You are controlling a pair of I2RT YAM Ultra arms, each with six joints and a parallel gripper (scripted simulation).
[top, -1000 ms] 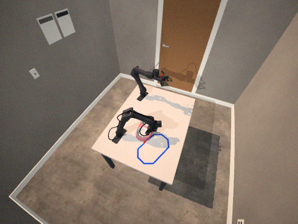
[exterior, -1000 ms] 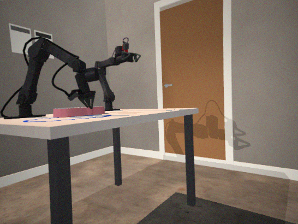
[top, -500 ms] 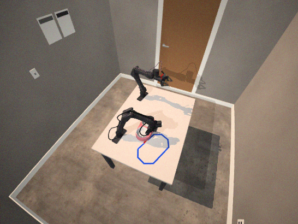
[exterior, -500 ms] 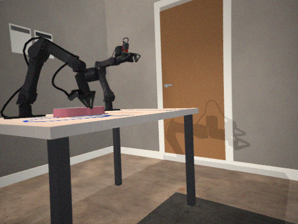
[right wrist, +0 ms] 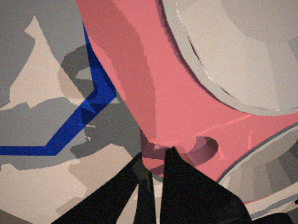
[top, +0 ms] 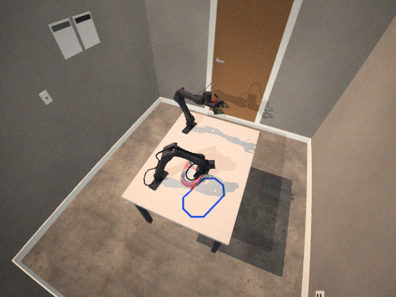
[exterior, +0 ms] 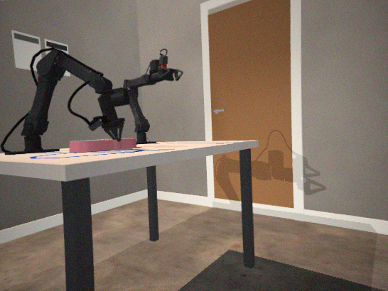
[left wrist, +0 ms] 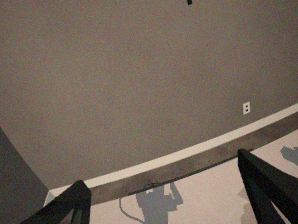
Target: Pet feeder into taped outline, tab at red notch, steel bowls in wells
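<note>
The pet feeder is 80 mm behind my right hand and 20 mm below it. Also, from my right hand: blue taped outline (70 mm ahead, 190 mm to the right, 40 mm below).
</note>
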